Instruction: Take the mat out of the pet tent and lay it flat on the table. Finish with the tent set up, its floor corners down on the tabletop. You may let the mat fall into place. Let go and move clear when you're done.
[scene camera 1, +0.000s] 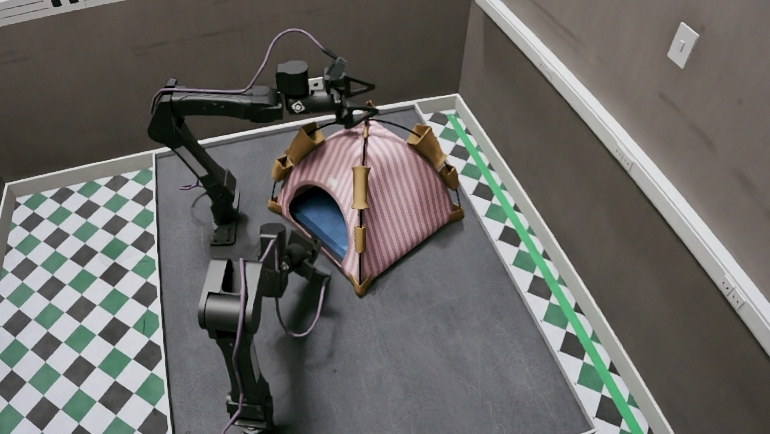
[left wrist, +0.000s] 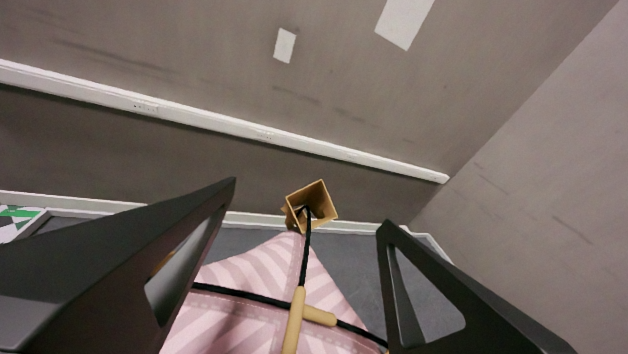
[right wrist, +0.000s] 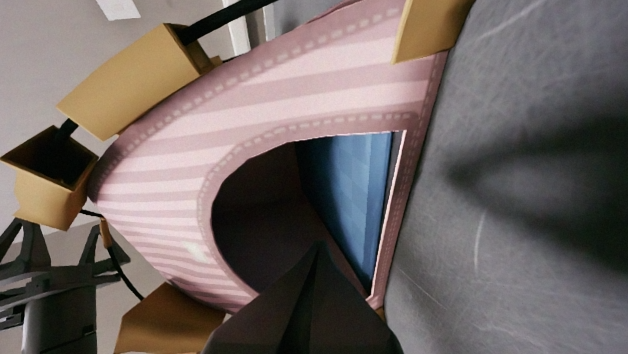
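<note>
The pink striped pet tent (scene camera 1: 404, 188) (left wrist: 235, 330) (right wrist: 150, 220) stands upright on the dark table. Its visible brown floor corners (scene camera 1: 360, 285) rest on the tabletop. The blue mat (scene camera 1: 323, 218) (right wrist: 345, 185) lies inside the tent and shows through the arched doorway; its far part is hidden. My left gripper (scene camera 1: 373, 99) (left wrist: 314, 207) (right wrist: 67, 219) is open at the tent's peak, with the crossed black poles below and between its fingers in the left wrist view. My right gripper (scene camera 1: 317, 246) (right wrist: 321, 248) is shut, holding nothing visible, in front of the doorway.
Black poles (left wrist: 304, 260) cross at the peak, and brown sleeves (scene camera 1: 360, 187) (right wrist: 135, 80) hold them along the tent's edges. The grey table (scene camera 1: 431, 345) has a checkered floor (scene camera 1: 80, 339) to its left. Walls (scene camera 1: 215, 53) rise beyond the white border.
</note>
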